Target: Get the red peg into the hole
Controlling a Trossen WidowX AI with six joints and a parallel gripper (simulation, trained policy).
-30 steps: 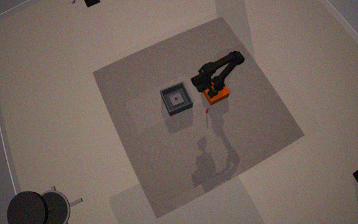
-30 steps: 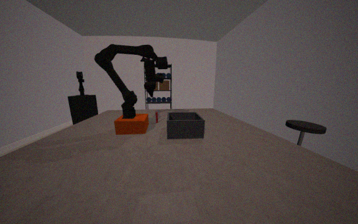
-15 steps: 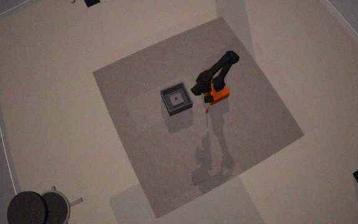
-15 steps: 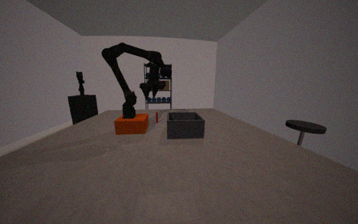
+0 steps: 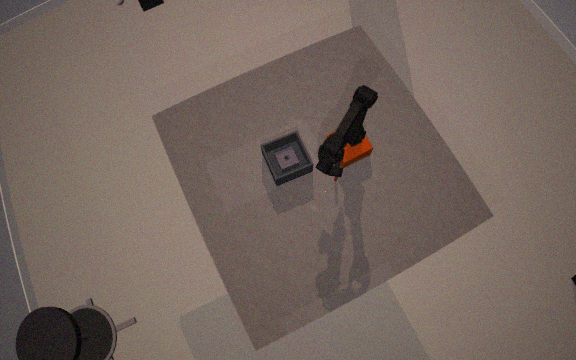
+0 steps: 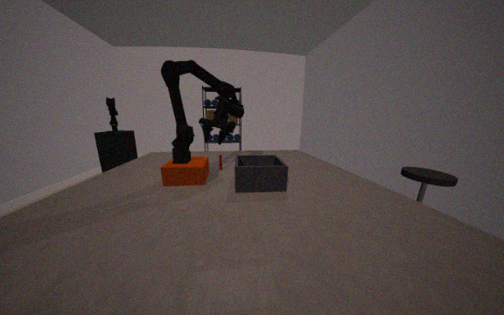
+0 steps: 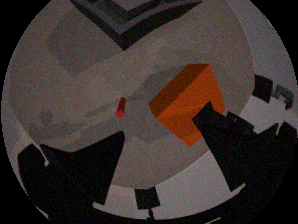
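Right now the red peg is 30 mm ahead of my gripper tip, 40 mm to the left of it and 110 mm below it. From my gripper tip the other things lie so: grey box: 200 mm ahead, 150 mm to the right, 120 mm below; then holed plate: 200 mm ahead, 150 mm to the right, 100 mm below.
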